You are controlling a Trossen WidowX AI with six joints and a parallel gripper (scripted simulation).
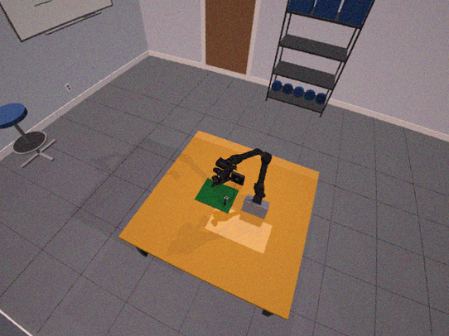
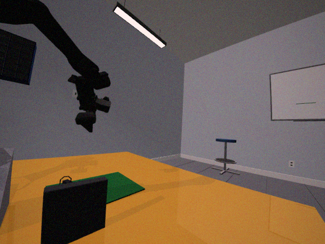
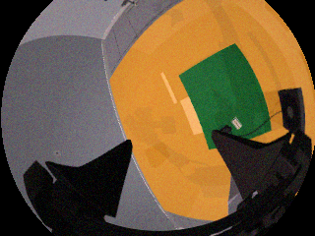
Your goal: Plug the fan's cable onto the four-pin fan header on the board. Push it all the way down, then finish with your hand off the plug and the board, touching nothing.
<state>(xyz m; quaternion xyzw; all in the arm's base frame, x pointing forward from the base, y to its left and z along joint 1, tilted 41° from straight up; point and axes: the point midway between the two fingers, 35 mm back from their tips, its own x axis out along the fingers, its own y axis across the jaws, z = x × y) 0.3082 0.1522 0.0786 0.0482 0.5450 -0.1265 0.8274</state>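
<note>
Now: gripper tip 80 mm past the dark fan plug, 30 mm to the left of it and 230 mm above it. The rest, counted from my gripper tip: black fan: 90 mm behind, 270 mm to the right, 190 mm below; green board: 10 mm ahead, 80 mm to the right, 260 mm below.
</note>
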